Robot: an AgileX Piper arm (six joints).
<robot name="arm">
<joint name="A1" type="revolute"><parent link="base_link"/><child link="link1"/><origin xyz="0 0 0.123" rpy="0 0 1.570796"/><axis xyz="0 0 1"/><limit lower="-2.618" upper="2.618"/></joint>
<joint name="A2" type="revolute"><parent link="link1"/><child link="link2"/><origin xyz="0 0 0" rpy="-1.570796 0 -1.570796"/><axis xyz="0 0 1"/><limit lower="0" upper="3.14"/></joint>
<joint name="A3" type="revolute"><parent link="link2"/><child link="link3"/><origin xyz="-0.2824 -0.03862 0" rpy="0 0 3.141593"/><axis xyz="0 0 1"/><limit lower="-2.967" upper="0"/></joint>
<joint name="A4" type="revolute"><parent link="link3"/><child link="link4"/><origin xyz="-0.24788 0.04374 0" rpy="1.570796 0 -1.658"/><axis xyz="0 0 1"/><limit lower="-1.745" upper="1.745"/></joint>
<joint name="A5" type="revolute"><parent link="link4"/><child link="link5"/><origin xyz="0 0 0" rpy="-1.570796 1.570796 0"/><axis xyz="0 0 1"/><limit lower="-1.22" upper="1.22"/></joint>
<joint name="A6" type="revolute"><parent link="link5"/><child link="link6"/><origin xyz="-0.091 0 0" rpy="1.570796 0 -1.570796"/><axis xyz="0 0 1"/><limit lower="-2.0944" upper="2.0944"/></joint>
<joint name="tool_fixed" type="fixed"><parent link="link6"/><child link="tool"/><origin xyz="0 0 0"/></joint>
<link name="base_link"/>
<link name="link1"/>
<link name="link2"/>
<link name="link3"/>
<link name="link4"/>
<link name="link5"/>
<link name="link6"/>
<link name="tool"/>
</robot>
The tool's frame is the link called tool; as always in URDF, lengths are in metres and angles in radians.
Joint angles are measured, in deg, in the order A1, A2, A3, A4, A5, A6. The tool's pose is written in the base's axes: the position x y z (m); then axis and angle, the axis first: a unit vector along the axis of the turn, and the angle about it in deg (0 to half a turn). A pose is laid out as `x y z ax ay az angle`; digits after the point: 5 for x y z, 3 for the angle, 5 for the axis.
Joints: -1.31 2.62 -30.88 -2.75 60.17 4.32
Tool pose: -0.00171 -0.00375 0.28926 0.04995 0.99868 -0.01202 116.873
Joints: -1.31 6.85 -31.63 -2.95 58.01 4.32
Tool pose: 0.01097 -0.00422 0.29567 0.04853 0.99872 -0.01428 118.190
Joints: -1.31 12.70 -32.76 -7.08 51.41 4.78
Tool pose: 0.03194 -0.00950 0.30897 0.04449 0.99758 -0.05340 116.271
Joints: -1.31 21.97 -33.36 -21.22 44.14 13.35
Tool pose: 0.06569 -0.02445 0.31804 0.07150 0.98679 -0.14535 116.809
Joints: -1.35 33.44 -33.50 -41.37 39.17 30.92
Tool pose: 0.10662 -0.04051 0.31810 0.11336 0.96530 -0.23524 119.082
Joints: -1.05 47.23 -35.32 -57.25 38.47 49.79
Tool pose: 0.15430 -0.05045 0.30919 0.15618 0.94817 -0.27673 123.147
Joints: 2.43 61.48 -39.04 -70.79 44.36 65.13
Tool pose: 0.20306 -0.05152 0.29590 0.16986 0.92719 -0.33387 127.855
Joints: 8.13 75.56 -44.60 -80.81 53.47 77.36
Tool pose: 0.25337 -0.03672 0.28188 0.17038 0.90162 -0.39756 129.367
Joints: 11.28 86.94 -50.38 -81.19 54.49 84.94
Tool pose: 0.29651 -0.01550 0.25720 0.18430 0.90734 -0.37784 130.176
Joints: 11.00 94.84 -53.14 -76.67 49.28 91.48
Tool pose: 0.32160 -0.00585 0.22067 0.22886 0.92397 -0.30644 133.517
